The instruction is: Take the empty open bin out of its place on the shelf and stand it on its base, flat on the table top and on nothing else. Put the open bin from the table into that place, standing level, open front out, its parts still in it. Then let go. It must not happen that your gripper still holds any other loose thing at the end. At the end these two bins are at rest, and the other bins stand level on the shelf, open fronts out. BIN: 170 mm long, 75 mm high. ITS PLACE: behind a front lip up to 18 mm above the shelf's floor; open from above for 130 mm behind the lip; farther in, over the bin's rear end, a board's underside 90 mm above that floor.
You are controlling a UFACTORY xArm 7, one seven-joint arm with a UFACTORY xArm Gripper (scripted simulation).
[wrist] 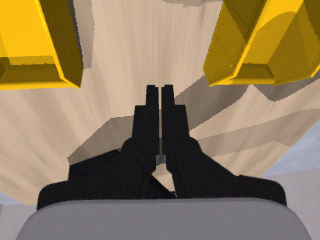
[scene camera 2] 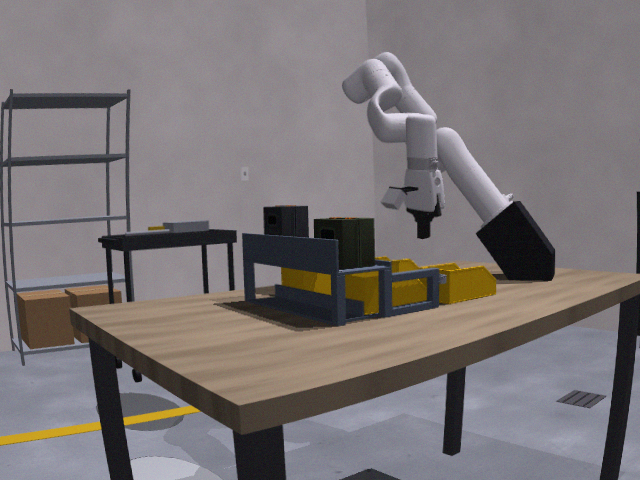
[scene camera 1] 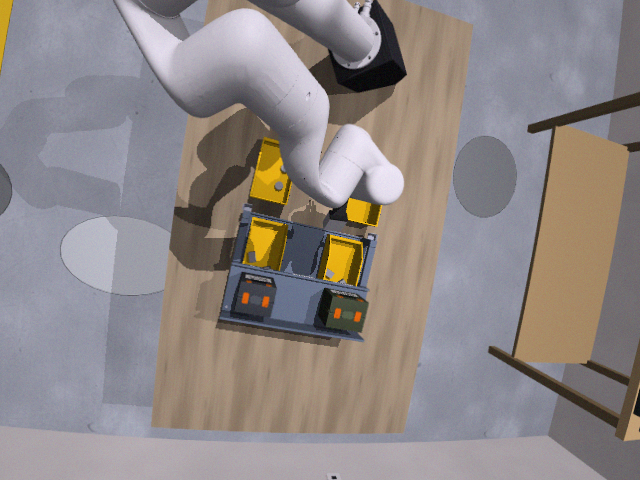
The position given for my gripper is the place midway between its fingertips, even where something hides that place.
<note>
I see my gripper [scene camera 2: 423, 237], a yellow bin [scene camera 1: 269, 172], a yellow bin [scene camera 2: 465, 284], a yellow bin [scene camera 2: 362, 286] and a yellow bin [scene camera 1: 267, 238].
My gripper also shows in the wrist view [wrist: 160, 102].
</note>
